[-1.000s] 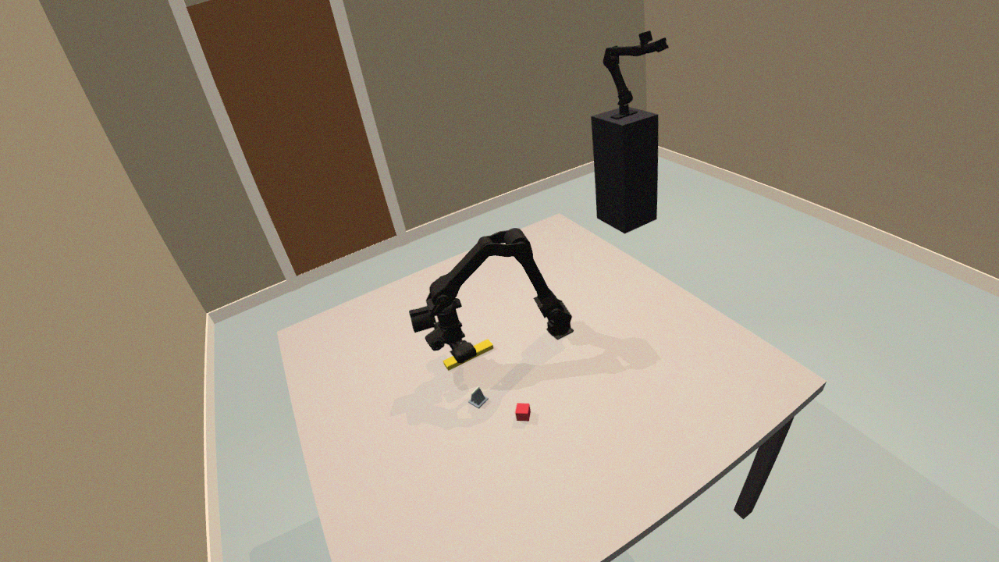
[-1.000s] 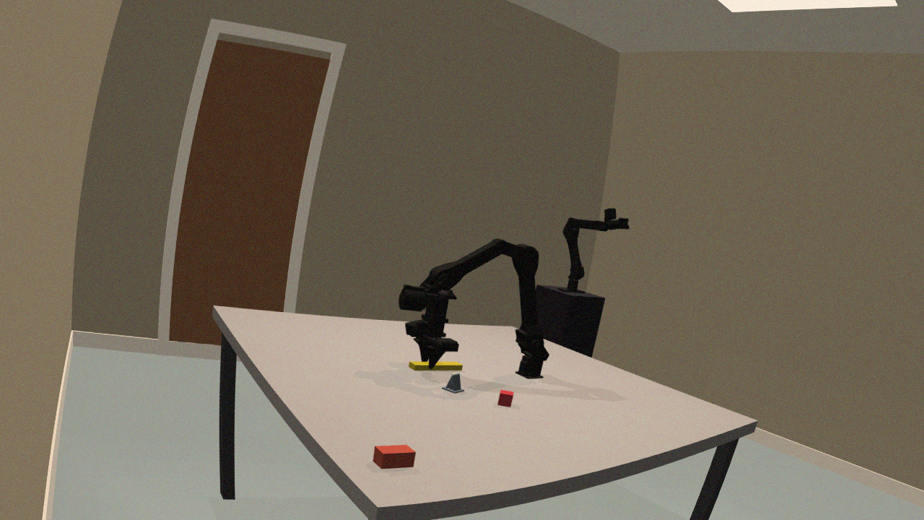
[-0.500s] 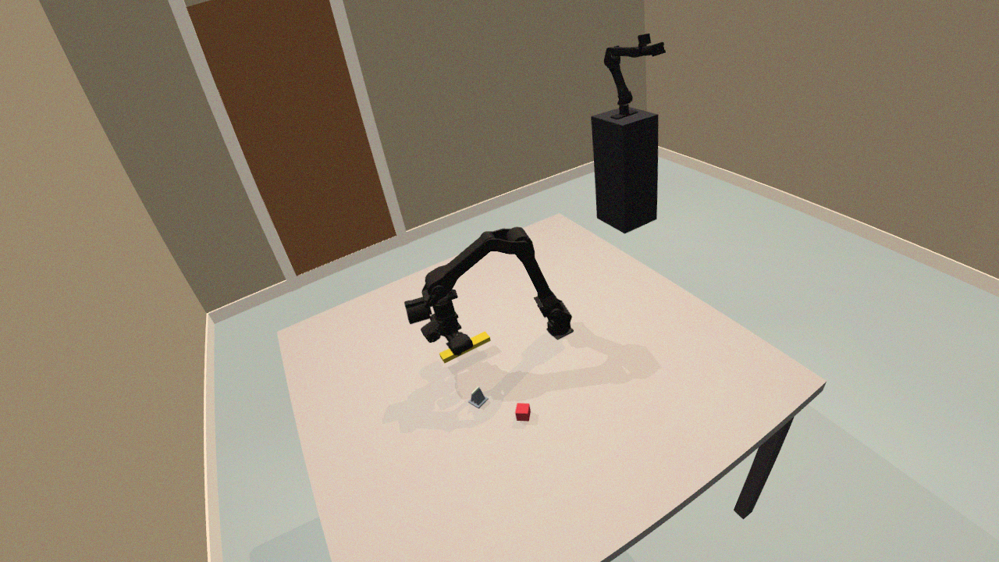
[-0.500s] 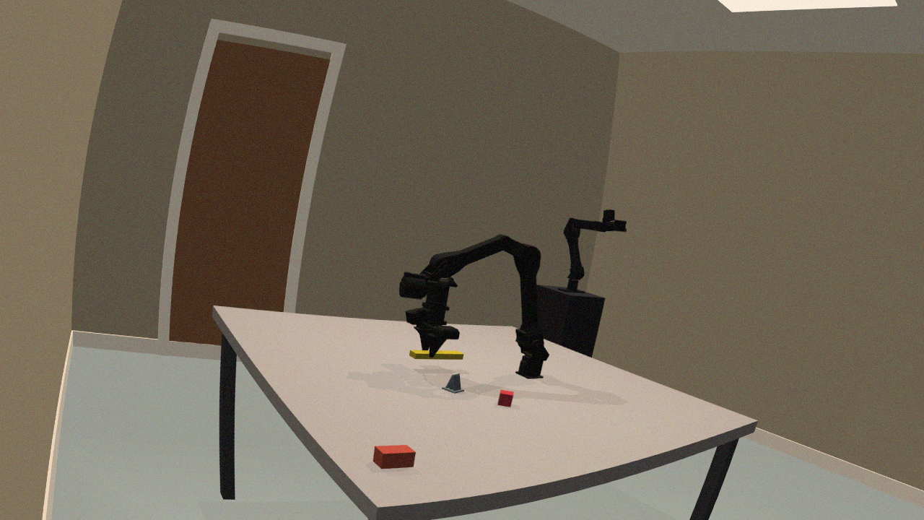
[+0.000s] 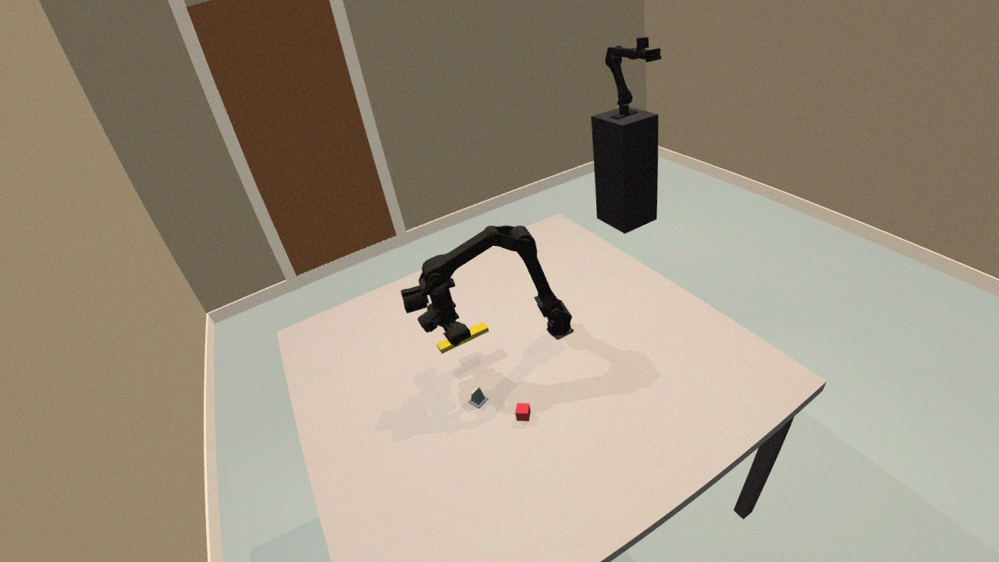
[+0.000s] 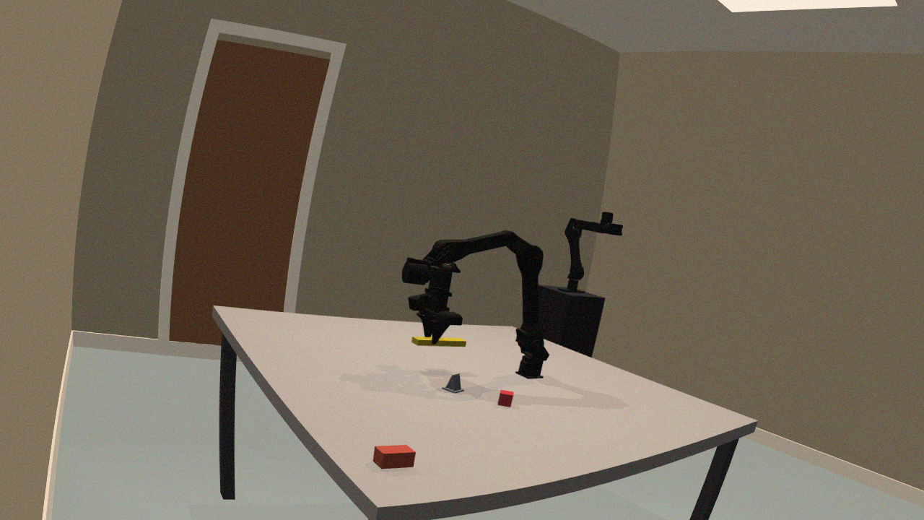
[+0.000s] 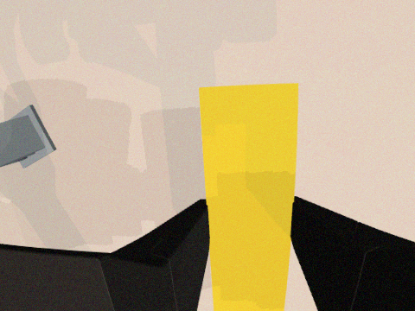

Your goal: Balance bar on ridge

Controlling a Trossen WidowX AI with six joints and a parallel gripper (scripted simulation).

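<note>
Now: gripper tip 30 mm past the yellow bar. Also, from my gripper tip: red cube: 300 mm to the left, 60 mm below, 50 mm behind.
</note>
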